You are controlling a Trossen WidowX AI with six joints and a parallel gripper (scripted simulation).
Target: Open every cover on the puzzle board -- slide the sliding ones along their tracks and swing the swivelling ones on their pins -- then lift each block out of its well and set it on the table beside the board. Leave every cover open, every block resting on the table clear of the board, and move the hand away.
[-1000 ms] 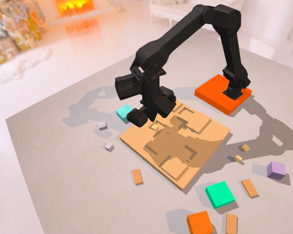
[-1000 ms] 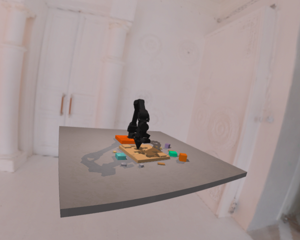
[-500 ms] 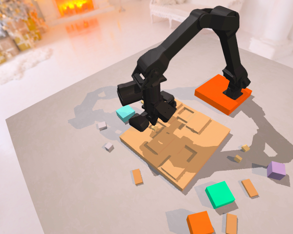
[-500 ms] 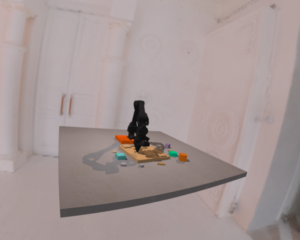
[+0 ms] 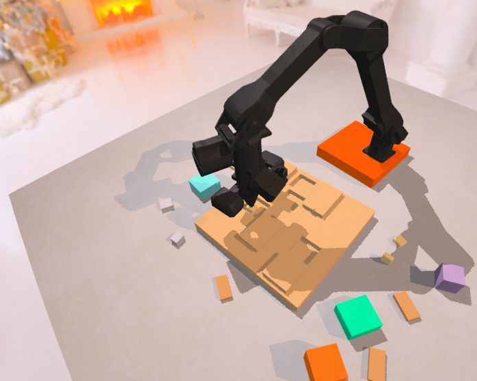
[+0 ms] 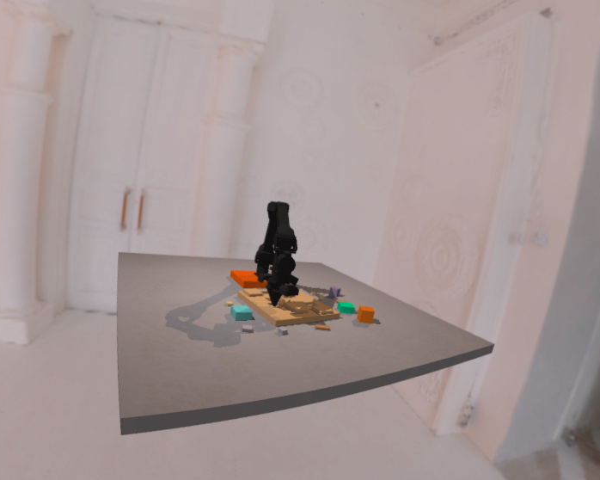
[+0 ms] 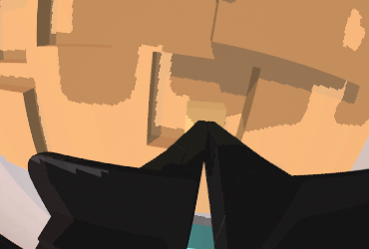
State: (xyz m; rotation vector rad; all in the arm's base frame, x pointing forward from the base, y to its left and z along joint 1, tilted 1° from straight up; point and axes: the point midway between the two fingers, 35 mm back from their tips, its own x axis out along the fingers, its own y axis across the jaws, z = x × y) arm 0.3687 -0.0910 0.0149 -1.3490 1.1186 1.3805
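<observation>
Right now my gripper tip is 40 mm short of the cyan block, 140 mm to the left of it and 10 mm above it. From my gripper tip the other things lie so: orange block: 120 mm ahead, 340 mm to the left; then purple cube: 170 mm behind, 390 mm to the left; then green block: 20 mm ahead, 320 mm to the left, 10 mm below.
</observation>
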